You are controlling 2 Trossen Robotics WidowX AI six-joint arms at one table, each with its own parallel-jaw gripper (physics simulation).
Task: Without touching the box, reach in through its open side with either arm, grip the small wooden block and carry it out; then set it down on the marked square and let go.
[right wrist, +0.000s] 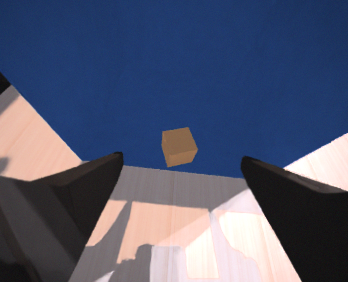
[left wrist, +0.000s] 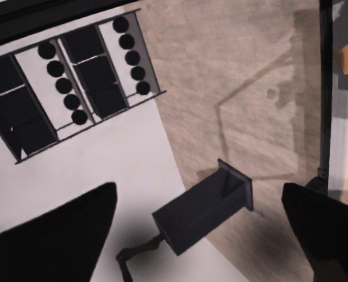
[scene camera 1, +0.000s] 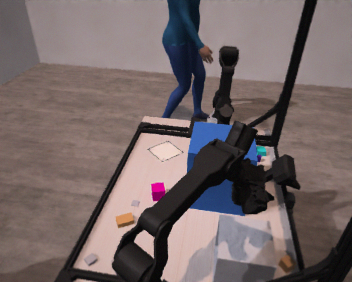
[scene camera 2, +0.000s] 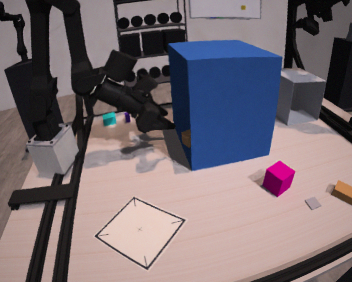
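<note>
The blue box (scene camera 1: 205, 197) (scene camera 2: 230, 105) (right wrist: 175, 60) stands on the table, its open side facing the right arm. The small wooden block (scene camera 2: 186, 138) (right wrist: 179, 146) is inside; in the right wrist view it lies ahead of the fingertips, roughly between them. My right gripper (scene camera 2: 169, 120) (right wrist: 182, 159) is open and empty, its tips close to the box's open side; whether they are past the edge is unclear. My left gripper (scene camera 1: 252, 192) (left wrist: 199, 191) is open and empty, raised near the box. The marked square (scene camera 1: 165, 151) (scene camera 2: 140, 220) lies flat on the table, apart from the box.
A magenta cube (scene camera 1: 158, 191) (scene camera 2: 278, 178), an orange block (scene camera 1: 125, 220) (scene camera 2: 344, 192) and a grey tile (scene camera 1: 135, 203) (scene camera 2: 313, 203) lie beside the box. A grey open container (scene camera 1: 245, 271) (scene camera 2: 305, 105) stands behind it in scene camera 2, and a cyan block (scene camera 1: 261, 151) (scene camera 2: 109, 119) lies beyond the right gripper.
</note>
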